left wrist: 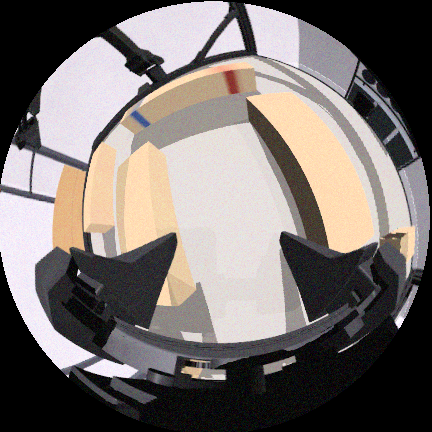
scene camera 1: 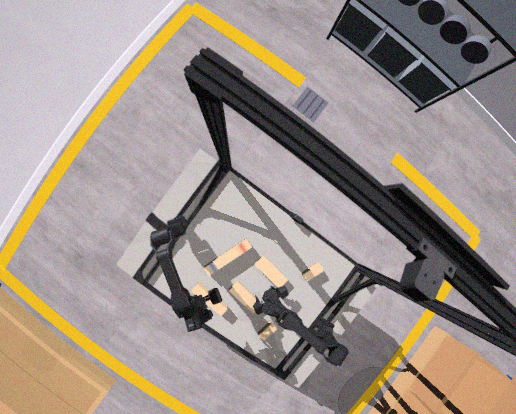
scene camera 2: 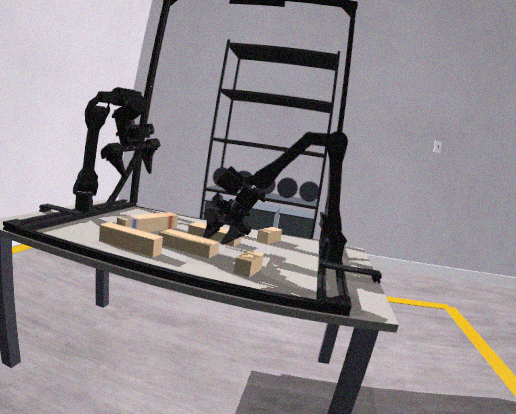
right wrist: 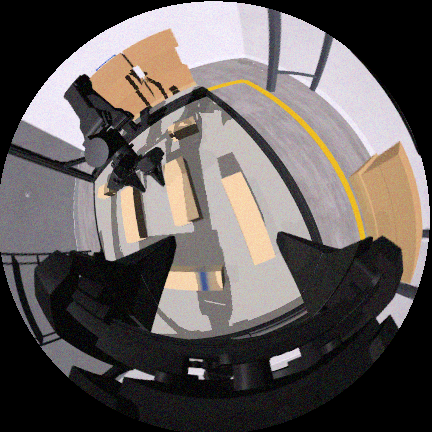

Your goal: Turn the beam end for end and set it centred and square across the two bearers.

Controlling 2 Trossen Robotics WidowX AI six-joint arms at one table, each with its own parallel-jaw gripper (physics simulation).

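Frame: origin at the left arm's base, x ahead, y left, z up, level; metres.
Seen in the pictures: left gripper, fingertip midpoint: [left wrist: 229, 237] [scene camera 1: 263, 290] [right wrist: 153, 188]; right gripper, fingertip midpoint: [scene camera 1: 209, 302] [scene camera 2: 137, 175] [right wrist: 227, 239]; left arm's base, origin of the base link: [scene camera 1: 321, 323] [scene camera 2: 330, 260] [right wrist: 133, 130]; right arm's base, origin of the base link: [left wrist: 160, 79] [scene camera 1: 180, 223] [scene camera 2: 83, 210].
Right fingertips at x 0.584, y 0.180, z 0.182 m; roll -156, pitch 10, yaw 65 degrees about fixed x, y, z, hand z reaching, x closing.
Offsets run from my right fingertips to a thing's top centre.
The beam {dx +0.040, dy -0.187, dz -0.152 m} [scene camera 1: 231, 255] [scene camera 2: 154, 221] [left wrist: 185, 95] [right wrist: 187, 281], light wood with a red band near one end and a blue near the other, lies apart from the plain blocks. Two plain long blocks, one {dx -0.184, dy -0.254, dz -0.163 m} [scene camera 1: 271, 271] [left wrist: 320, 175] [right wrist: 131, 215] and another {dx -0.156, dy -0.070, dz -0.163 m} [scene camera 1: 242, 295] [left wrist: 145, 200] [right wrist: 181, 192], lie roughly parallel, crosswise to the beam; they look like the bearers. Nothing lies across them. My left gripper [scene camera 1: 270, 298] [scene camera 2: 216, 239] [left wrist: 229, 237] is open and empty, low between these two. My right gripper [scene camera 1: 199, 313] [scene camera 2: 136, 174] [right wrist: 227, 239] is open and empty, high above the table.
A third long block {dx -0.014, dy +0.044, dz -0.152 m} [scene camera 2: 130, 240] [left wrist: 100, 187] [right wrist: 248, 217] lies at the front left in scene camera 2. Small blocks, one {dx -0.360, dy +0.014, dz -0.157 m} [scene camera 1: 267, 330] [scene camera 2: 248, 264] and another {dx -0.359, dy -0.378, dz -0.157 m} [scene camera 1: 313, 271] [scene camera 2: 270, 235], lie farther right. A dark frame surrounds the table.
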